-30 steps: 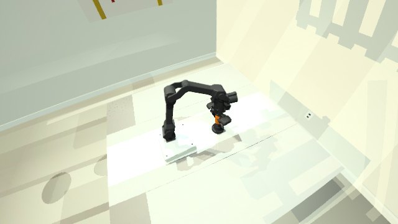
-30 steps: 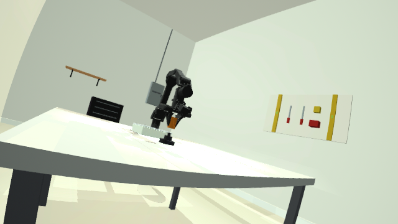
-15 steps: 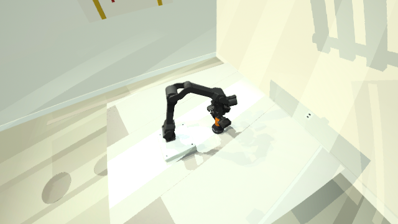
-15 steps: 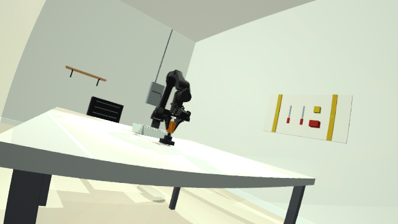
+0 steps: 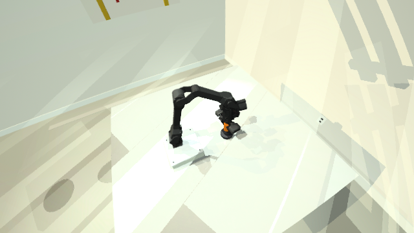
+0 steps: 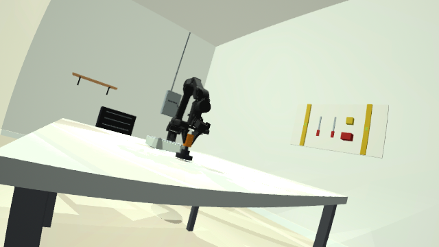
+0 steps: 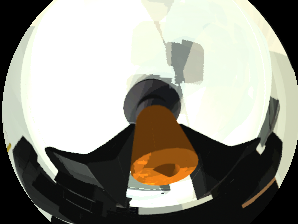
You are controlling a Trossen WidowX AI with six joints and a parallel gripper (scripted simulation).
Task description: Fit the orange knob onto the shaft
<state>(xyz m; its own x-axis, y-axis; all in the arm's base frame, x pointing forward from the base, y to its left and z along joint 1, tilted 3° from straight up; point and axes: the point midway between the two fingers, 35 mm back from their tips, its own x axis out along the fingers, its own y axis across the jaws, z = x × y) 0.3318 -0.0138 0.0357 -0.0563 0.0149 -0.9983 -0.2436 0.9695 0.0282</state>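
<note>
Now: gripper tip 2 cm below the orange knob. Round my gripper tip: round dark pedestal 4 cm below.
</note>
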